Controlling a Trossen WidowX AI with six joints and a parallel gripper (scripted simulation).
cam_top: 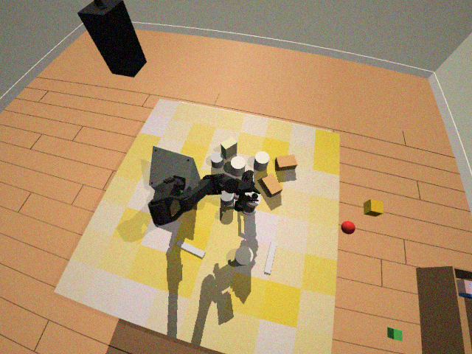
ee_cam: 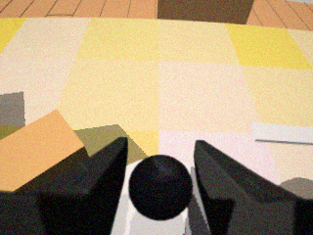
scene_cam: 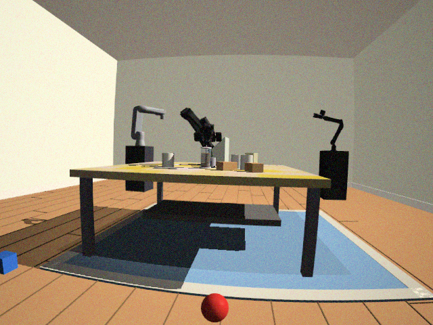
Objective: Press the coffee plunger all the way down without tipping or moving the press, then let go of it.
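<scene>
Right now my gripper tip is 80 mm above the coffee press and 40 mm past it. From my gripper tip the other things lie so: pale green block (290 mm to the left, 240 mm behind, 120 mm below).
</scene>
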